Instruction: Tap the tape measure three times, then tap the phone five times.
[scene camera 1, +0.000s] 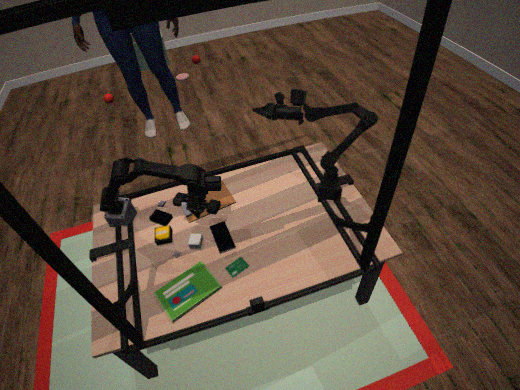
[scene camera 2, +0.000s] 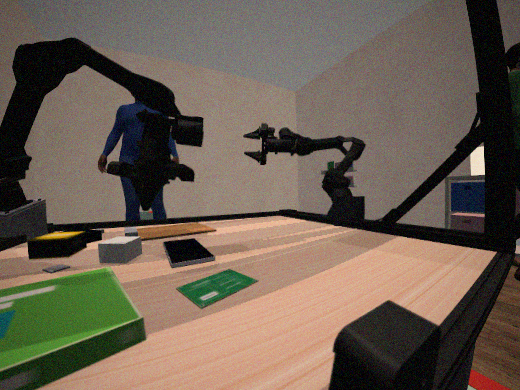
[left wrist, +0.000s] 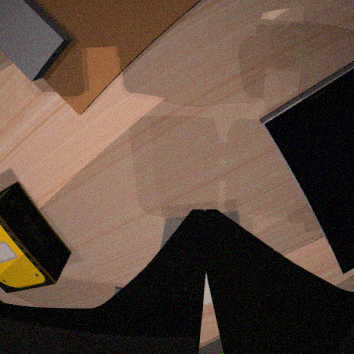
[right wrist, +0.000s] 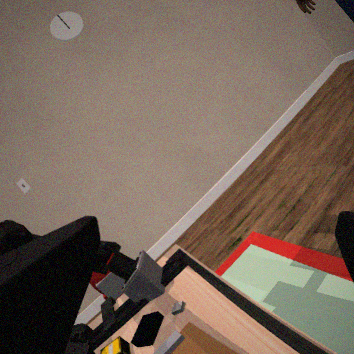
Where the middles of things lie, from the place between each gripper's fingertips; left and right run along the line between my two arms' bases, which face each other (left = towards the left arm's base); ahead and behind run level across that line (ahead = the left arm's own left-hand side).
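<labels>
Brown board (scene camera 2: 151, 233): my right hand is 270 mm to the right of it, 220 mm past it and 310 mm above it. Black phone (scene camera 2: 185, 252): 200 mm to the left of my right hand, 430 mm behind it and 310 mm below it. By its middle, the brown board is nearer to my left gripper than to my right hand.
My left gripper is 9 cm to the left of the black phone, 6 cm past it and 7 cm above it. Brown board: 2 cm to the right of my left hand, 16 cm ahead of it and 7 cm below it. By its middle, the black phone is nearer to my left gripper than to my right hand.
</labels>
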